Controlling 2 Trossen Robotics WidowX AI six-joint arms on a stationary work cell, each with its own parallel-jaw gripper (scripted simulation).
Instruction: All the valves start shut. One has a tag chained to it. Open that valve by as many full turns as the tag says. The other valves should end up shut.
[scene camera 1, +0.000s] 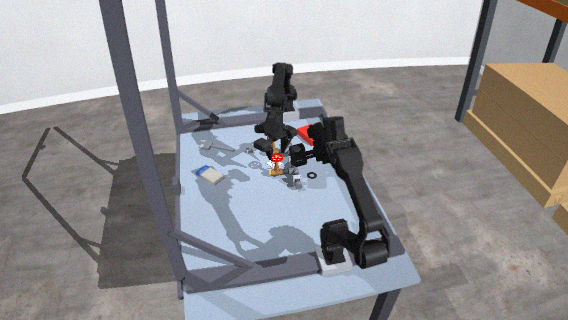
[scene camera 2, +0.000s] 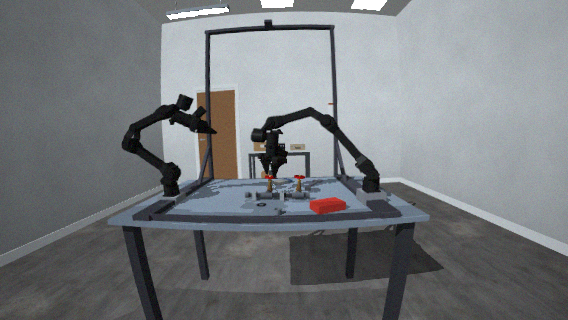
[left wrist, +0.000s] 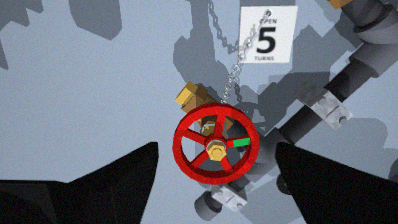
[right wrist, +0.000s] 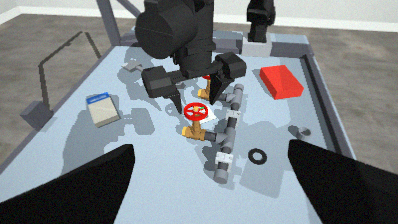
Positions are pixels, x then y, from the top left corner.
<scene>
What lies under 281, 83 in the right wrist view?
A red block.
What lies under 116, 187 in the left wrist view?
My left gripper.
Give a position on a blue-and-beige box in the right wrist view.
102, 110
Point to my right gripper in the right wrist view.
At 211, 149
</scene>
